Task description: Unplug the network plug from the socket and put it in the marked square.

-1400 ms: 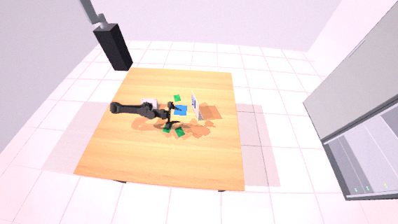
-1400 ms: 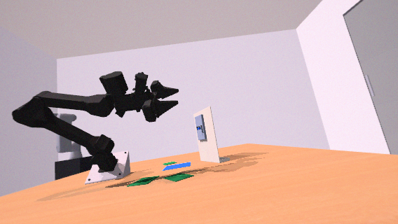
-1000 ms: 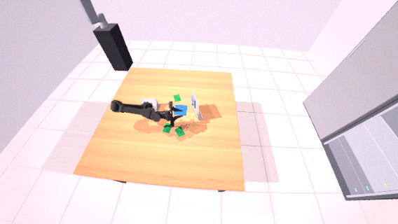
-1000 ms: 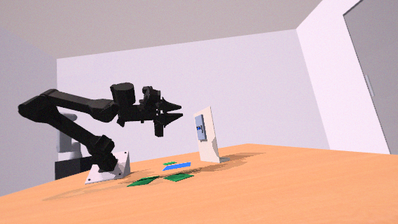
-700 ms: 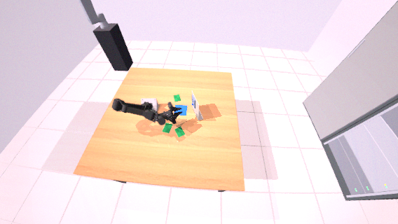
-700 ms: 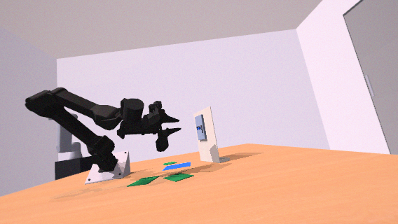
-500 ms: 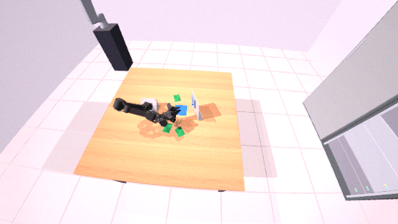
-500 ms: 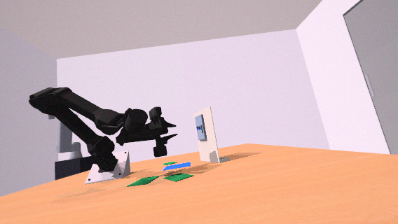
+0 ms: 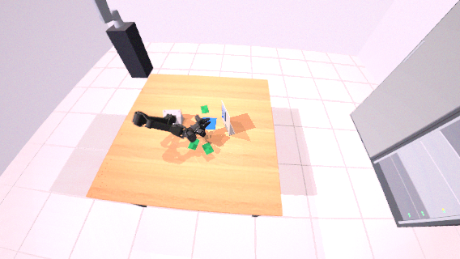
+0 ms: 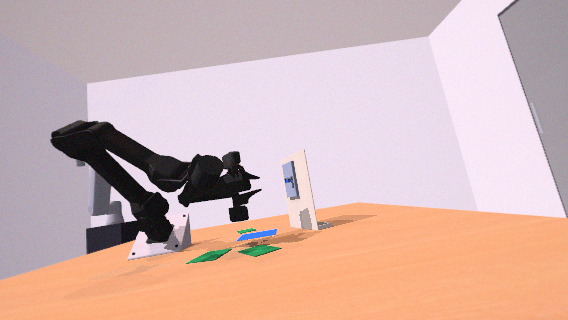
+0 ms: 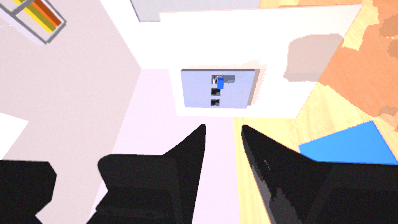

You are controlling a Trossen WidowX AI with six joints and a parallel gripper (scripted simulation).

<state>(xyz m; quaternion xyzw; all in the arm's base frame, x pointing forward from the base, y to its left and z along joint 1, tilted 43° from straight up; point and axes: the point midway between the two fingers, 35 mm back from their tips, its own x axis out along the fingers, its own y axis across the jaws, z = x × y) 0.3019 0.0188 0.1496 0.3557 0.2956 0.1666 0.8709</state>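
Right now the network plug is 100 mm ahead of my gripper tip and 50 mm to the left of it. From my gripper tip the other things lie so: upright panel 110 mm ahead, 60 mm to the left, 50 mm below; then blue marked square 40 mm behind, 80 mm to the left, 150 mm below.
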